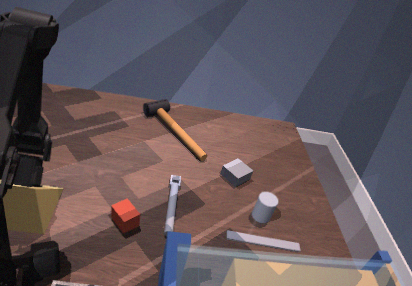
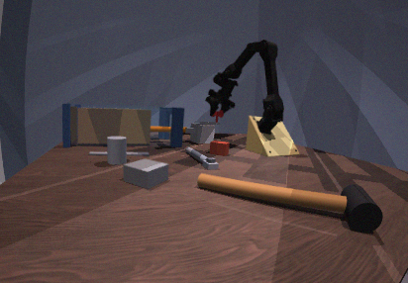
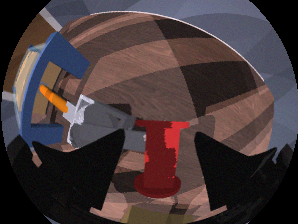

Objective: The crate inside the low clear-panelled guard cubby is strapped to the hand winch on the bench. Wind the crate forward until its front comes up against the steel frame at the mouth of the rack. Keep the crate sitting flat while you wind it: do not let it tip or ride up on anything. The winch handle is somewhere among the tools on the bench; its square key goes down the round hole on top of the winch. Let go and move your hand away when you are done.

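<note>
Now: the winch handle 30 mm ahead of my gripper tip, 30 mm to the left of it and 30 mm below it. The rest, counted from my gripper tip: flat grey bar (460 mm ahead, 360 mm to the left, 130 mm below); then grey winch (70 mm ahead, 50 mm to the left, 100 mm below); then red grip (10 mm behind, 10 mm to the left).
</note>
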